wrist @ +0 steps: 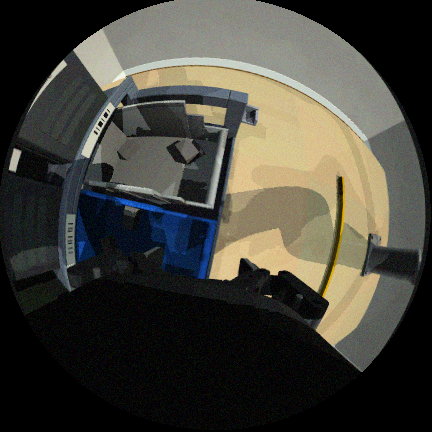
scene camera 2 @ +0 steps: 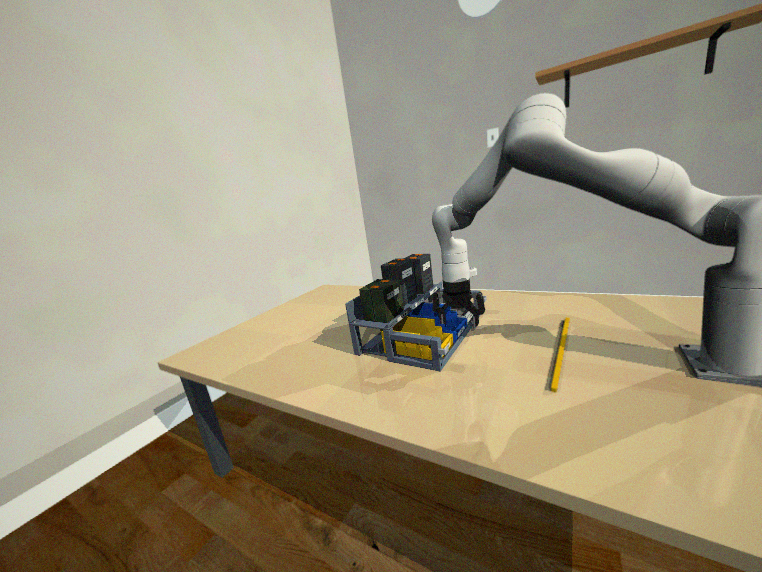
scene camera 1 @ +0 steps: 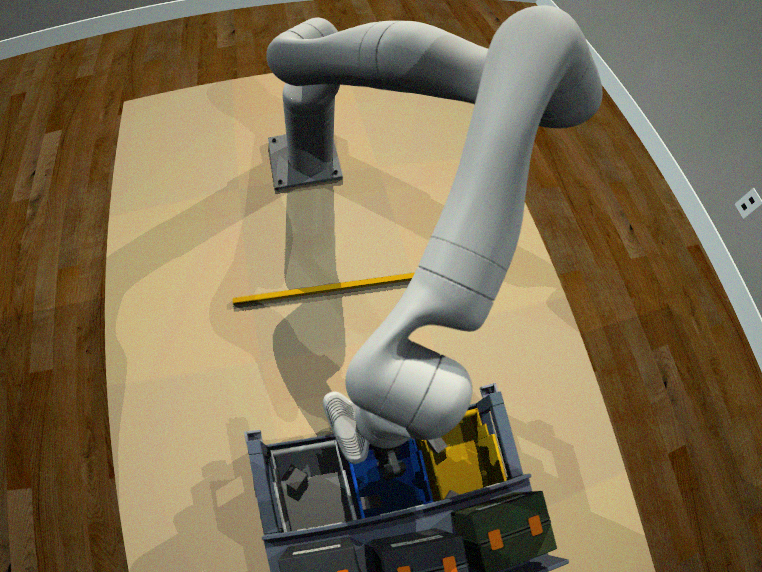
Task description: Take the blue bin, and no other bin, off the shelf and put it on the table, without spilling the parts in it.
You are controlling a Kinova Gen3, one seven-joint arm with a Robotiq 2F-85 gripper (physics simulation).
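Places are measured from the arm's base along level axes (x right, y ahead, z up), in centimetres.
Where they show: gripper, between the fingertips: (wrist: pixel 200 262) (scene camera 2: pixel 459 325); arm's base, origin of its link: (wrist: pixel 372 258) (scene camera 2: pixel 733 363) (scene camera 1: pixel 310 156).
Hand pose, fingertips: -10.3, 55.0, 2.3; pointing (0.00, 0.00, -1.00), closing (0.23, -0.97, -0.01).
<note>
Things, the pixels of their top centre, and the offset from my fingertips, as dx, dy, dz. Level surfaces: height alone.
- blue bin, centre of its top: (wrist: pixel 112 255) (scene camera 1: pixel 391 481) (scene camera 2: pixel 433 310) -1.5, +7.6, +4.5
- grey bin, centre of its top: (wrist: pixel 134 136) (scene camera 1: pixel 314 500) (scene camera 2: pixel 444 297) +9.3, +10.1, +4.5
- yellow bar, centre of its top: (scene camera 1: pixel 339 285) (wrist: pixel 334 264) (scene camera 2: pixel 561 346) +4.5, -25.9, -2.6
- table, height of its surface: dz -3.6
The blue bin (scene camera 1: pixel 392 488) (scene camera 2: pixel 454 321) (wrist: pixel 177 235) sits in the middle slot of the low blue-grey shelf (scene camera 1: pixel 255 448) (scene camera 2: pixel 354 331) (wrist: pixel 238 105), between a grey bin (scene camera 1: pixel 313 502) (wrist: pixel 157 169) and a yellow bin (scene camera 1: pixel 464 468) (scene camera 2: pixel 419 342). Small dark parts (wrist: pixel 130 212) lie in it. My gripper (scene camera 2: pixel 464 304) (wrist: pixel 200 262) is open and empty, low at the blue bin's front wall. One finger reaches inside the bin and the other hangs outside over the table. In the scene camera 1 view the arm's wrist hides the fingers.
Three dark cases (scene camera 1: pixel 504 528) (scene camera 2: pixel 401 278) stand on the shelf's upper level behind the bins. A yellow bar (scene camera 1: pixel 322 288) (scene camera 2: pixel 558 354) (wrist: pixel 340 229) lies on the table (scene camera 1: pixel 180 227) (scene camera 2: pixel 464 414) between the shelf and the arm's base (scene camera 1: pixel 305 165).
</note>
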